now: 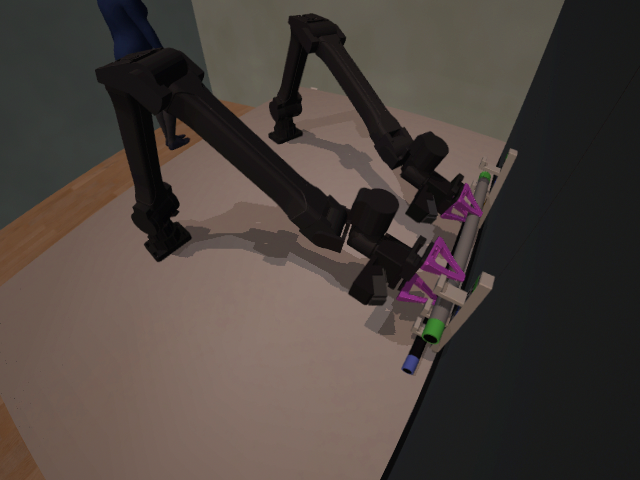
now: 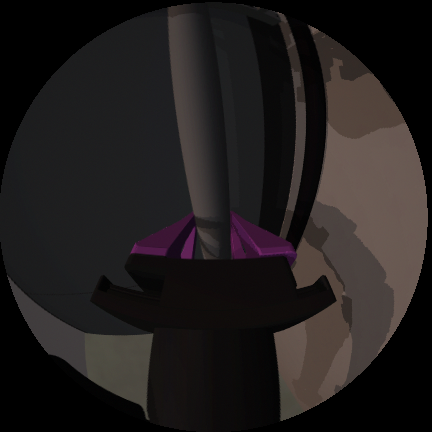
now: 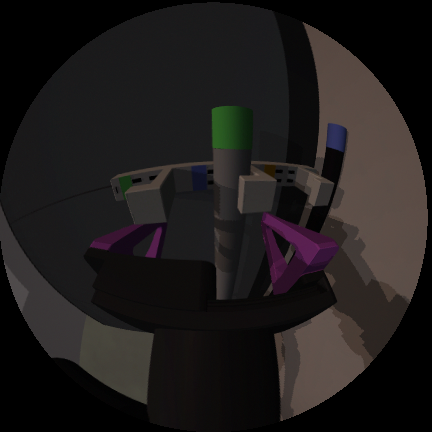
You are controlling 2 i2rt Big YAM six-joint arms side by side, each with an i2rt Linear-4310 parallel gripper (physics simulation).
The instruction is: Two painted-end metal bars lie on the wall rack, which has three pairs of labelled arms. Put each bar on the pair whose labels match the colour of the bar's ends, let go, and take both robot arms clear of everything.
The left gripper shows in image 1 and in image 2; in image 3 it is hidden by the right gripper. The right gripper shows in image 1 and in image 3; in image 2 it is out of frame. The same spot on the left gripper: (image 2: 263, 277) is (image 1: 440, 210). One and the same spot on the right gripper: (image 1: 427, 262) is (image 3: 92, 241).
